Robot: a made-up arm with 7 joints.
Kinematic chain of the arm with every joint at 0, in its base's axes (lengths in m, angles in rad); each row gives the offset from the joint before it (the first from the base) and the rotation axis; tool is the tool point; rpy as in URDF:
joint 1: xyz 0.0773 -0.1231 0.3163 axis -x
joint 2: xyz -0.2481 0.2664 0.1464 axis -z
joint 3: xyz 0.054 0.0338 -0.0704 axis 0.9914 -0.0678 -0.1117
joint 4: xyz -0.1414 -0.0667 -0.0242 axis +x
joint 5: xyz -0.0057 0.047 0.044 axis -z
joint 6: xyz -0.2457 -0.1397 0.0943 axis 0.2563 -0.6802 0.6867
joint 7: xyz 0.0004 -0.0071 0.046 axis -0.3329 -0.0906 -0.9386
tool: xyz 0.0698 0.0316 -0.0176 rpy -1.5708 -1.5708 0
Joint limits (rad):
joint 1: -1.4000..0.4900
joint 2: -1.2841..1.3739
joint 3: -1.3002..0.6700
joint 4: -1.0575..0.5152
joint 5: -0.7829..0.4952
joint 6: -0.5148..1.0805
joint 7: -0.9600..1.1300
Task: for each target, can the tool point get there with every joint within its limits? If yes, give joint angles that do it. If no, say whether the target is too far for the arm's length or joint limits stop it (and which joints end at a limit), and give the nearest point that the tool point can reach.
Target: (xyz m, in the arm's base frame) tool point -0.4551 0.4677 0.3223
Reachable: yes | joints 0.2443 0.4834 -0.0887 -0.7013 0.3522 0.9103 -0.7975
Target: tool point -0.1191 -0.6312 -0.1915
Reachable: no: joint limits stop it (at a limit: joint 1, joint 2, joint 4, joint 6, joint 7) | nearest point -0.1609 -0.3935 0.2092 | short by 0.468 m
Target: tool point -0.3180 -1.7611 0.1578
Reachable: no: too far | nearest point -0.2206 -0.5659 0.4226 | short by 1.228 m
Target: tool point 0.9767 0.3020 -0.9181
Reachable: no: too far | nearest point -0.0775 0.4876 0.0277 | short by 1.428 m
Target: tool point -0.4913 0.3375 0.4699
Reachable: yes | joints 0.1792 0.1523 -0.6216 0.0179 0.3958 0.3728 -0.7406
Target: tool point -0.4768 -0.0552 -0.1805
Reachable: no: joint limits stop it (at a limit: joint 1, joint 3, joint 4, joint 6, joint 7) | nearest point -0.4412 0.0640 0.0498 | short by 0.262 m
